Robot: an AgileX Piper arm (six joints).
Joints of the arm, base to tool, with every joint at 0 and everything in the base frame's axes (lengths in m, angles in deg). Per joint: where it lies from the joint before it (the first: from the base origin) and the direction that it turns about. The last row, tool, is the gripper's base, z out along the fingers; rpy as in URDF.
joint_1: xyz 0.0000 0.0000 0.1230 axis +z
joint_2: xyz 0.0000 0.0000 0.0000 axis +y
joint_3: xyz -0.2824 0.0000 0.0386 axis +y
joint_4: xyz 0.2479 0.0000 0.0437 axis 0.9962 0 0.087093
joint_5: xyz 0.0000 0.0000 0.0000 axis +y
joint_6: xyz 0.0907 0.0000 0.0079 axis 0.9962 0 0.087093
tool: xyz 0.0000 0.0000 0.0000 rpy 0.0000 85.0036 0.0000
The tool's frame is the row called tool.
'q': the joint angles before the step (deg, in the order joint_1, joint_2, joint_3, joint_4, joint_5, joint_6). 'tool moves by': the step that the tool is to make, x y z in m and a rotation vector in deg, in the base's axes. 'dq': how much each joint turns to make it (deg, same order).
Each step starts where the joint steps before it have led.
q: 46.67 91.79 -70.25 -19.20 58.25 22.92
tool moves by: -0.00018 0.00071 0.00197 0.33 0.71 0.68
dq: -0.15 0.00 -0.55 1.22 0.44 -1.42
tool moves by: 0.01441 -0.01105 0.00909 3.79 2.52 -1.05
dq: -4.68 0.00 -2.37 6.36 0.30 -5.71
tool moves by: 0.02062 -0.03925 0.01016 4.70 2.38 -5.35
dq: -9.57 -1.80 -0.34 7.34 0.47 -6.23
